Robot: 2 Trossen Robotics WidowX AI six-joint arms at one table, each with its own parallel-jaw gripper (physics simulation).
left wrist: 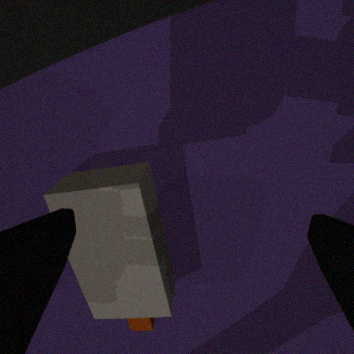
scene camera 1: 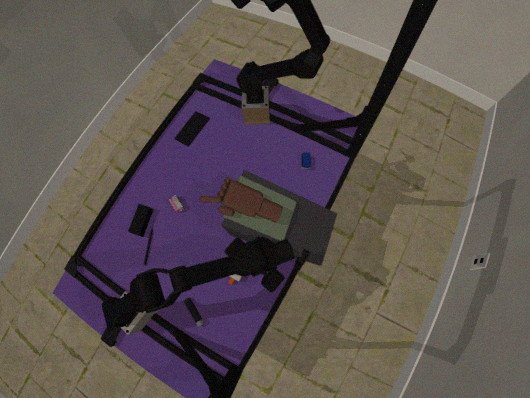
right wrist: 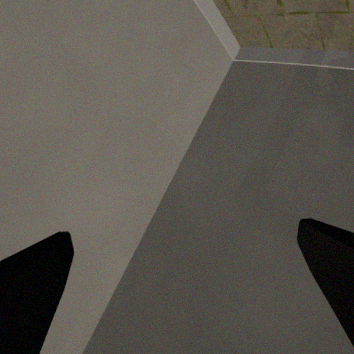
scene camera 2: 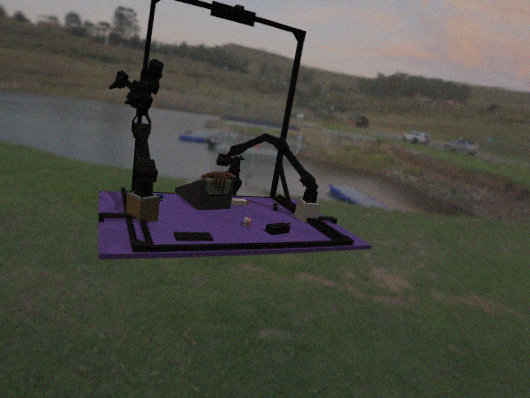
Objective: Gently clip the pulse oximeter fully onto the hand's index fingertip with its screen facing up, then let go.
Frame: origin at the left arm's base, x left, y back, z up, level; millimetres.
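Seen in the pictures: left gripper, between the fingertips: (left wrist: 194, 223) (scene camera 2: 232, 194); right gripper, between the fingertips: (right wrist: 186, 236) (scene camera 2: 117, 95); left arm's base, origin of its link: (scene camera 2: 309, 201); right arm's base, origin of its link: (scene camera 1: 255, 96) (scene camera 2: 143, 194).
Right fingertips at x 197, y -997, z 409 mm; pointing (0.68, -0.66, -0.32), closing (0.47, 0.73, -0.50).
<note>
Pixels of each thing's top centre, then the offset from my right fingertips to it. "*": a spot on its surface instead.
- small white-and-pink piece, a spot on its surface: (scene camera 1: 176, 203) * dx -64, dy +616, dz -483 mm
- white block, centre of its top: (left wrist: 117, 277) (scene camera 1: 237, 270) (scene camera 2: 241, 199) dx -385, dy +668, dz -486 mm
- blue item, centre of its top: (scene camera 1: 306, 158) dx -345, dy +206, dz -482 mm
- black box, centre of its top: (scene camera 1: 138, 219) (scene camera 2: 278, 225) dx +14, dy +748, dz -479 mm
- flat black slab, centre of its top: (scene camera 2: 193, 235) (scene camera 1: 191, 127) dx +115, dy +341, dz -506 mm
- thin rod, centre of its top: (scene camera 1: 148, 245) dx -70, dy +802, dz -505 mm
- dark cylinder, centre of its top: (scene camera 1: 192, 312) dx -352, dy +870, dz -487 mm
A brown hand (scene camera 1: 243, 197) (scene camera 2: 219, 175) lies on a green pad on a grey sloped block (scene camera 1: 317, 225) (scene camera 2: 202, 196), index finger (scene camera 1: 209, 199) extended. A small white-and-pink piece (scene camera 1: 176, 203) (scene camera 2: 247, 221), apparently the pulse oximeter, lies on the purple mat beyond the fingertip, apart from it. Its screen cannot be made out. My left gripper (left wrist: 194, 223) is open and empty, pointing down above the mat beside the block; its fingertips are hidden in scene camera 1. My right gripper (right wrist: 186, 236) is open and empty, raised high away from the mat, facing the walls.
A white block (scene camera 1: 235, 277) (scene camera 2: 240, 201) (left wrist: 115, 250) with an orange end lies below my left gripper, near one finger. A blue item (scene camera 1: 306, 160), a black box (scene camera 1: 141, 220), a flat black slab (scene camera 1: 192, 128), a thin rod (scene camera 1: 149, 247) and a dark cylinder (scene camera 1: 193, 311) lie around.
</note>
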